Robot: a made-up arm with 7 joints. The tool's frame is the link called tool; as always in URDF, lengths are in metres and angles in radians. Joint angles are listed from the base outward.
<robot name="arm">
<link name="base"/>
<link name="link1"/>
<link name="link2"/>
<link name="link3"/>
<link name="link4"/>
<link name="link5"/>
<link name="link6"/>
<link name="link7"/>
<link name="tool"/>
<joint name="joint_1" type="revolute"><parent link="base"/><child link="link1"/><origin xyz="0 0 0.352" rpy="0 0 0"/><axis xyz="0 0 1"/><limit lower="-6.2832" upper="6.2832"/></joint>
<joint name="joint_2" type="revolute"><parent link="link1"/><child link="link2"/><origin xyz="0 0 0" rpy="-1.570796 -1.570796 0"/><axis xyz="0 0 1"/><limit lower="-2.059" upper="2.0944"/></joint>
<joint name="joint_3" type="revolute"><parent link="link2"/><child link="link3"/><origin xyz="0.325 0 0" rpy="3.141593 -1.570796 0"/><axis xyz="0 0 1"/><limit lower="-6.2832" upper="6.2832"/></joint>
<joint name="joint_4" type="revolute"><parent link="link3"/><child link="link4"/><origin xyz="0 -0.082 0" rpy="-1.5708 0 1.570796"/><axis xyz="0 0 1"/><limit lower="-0.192" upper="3.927"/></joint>
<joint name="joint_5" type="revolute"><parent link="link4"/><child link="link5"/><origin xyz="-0.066 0.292 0" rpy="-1.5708 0 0"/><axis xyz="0 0 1"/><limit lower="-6.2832" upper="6.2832"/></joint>
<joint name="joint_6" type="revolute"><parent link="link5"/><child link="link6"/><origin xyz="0 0 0" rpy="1.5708 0 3.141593"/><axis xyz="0 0 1"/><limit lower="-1.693" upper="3.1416"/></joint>
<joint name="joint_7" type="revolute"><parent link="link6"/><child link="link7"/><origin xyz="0.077 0.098 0" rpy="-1.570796 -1.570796 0"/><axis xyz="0 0 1"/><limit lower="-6.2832" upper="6.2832"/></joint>
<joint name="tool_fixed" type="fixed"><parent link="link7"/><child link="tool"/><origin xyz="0 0 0" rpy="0 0 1.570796"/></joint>
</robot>
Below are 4 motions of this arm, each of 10 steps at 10 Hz.
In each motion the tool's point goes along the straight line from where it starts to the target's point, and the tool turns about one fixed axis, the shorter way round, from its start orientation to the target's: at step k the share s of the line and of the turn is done. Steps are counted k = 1, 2, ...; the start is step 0. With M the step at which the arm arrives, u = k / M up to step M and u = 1 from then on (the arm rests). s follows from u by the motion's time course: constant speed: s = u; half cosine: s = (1 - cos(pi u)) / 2; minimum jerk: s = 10 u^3 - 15 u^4 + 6 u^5.
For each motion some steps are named. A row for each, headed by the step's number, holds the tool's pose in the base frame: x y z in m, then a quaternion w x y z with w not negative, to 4 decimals.
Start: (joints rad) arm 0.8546 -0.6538 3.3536 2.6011 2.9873 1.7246 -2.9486
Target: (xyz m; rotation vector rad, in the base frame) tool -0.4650 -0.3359 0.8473 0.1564 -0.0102 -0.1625
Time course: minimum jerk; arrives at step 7
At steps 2, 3, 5, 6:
2: -0.3346 -0.4085 0.8537 0.8628 -0.0697 0.2172 0.4511
3: -0.3686 -0.3895 0.8521 0.9323 -0.0314 0.1639 0.3209
5: -0.4429 -0.3482 0.8484 0.9979 0.0536 0.0348 0.0125
6: -0.4615 -0.3379 0.8475 0.9951 0.0742 0.0013 -0.0661

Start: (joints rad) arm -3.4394 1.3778 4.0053 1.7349 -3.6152 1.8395 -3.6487
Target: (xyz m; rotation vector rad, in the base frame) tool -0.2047 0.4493 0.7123 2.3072 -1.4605 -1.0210
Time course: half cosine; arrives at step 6
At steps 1, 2, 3, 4, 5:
1: -0.3651 0.4607 0.6695 0.0350 0.8013 -0.2904 -0.5218
2: -0.3337 0.4585 0.6779 0.0507 0.8035 -0.3335 -0.4906
3: -0.2907 0.4554 0.6894 0.0719 0.8024 -0.3906 -0.4455
4: -0.2477 0.4524 0.7008 0.0927 0.7966 -0.4455 -0.3979
5: -0.2162 0.4501 0.7092 0.1076 0.7896 -0.4840 -0.3616

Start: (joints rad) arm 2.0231 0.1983 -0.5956 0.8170 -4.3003 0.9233 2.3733
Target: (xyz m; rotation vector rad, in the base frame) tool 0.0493 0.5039 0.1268 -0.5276 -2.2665 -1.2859
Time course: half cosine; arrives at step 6
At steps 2, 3, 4, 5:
2: 0.0335 0.4615 0.3134 0.2316 0.1365 -0.8139 -0.5150
3: 0.0388 0.4756 0.2512 0.2371 0.0267 -0.8288 -0.5061
4: 0.0440 0.4898 0.1890 0.2396 -0.0835 -0.8335 -0.4909
5: 0.0479 0.5001 0.1435 0.2395 -0.1636 -0.8303 -0.4759

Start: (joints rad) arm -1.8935 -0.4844 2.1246 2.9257 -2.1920 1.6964 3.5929
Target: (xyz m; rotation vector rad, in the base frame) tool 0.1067 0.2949 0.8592 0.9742 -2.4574 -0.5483
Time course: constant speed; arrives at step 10
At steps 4, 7, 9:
4: 0.1372 0.2610 0.9425 0.5409 0.5335 -0.3094 -0.5719
7: 0.1220 0.2780 0.9009 0.4129 0.4810 -0.6505 -0.4183
9: 0.1118 0.2893 0.8731 0.2893 0.4025 -0.8232 -0.2769

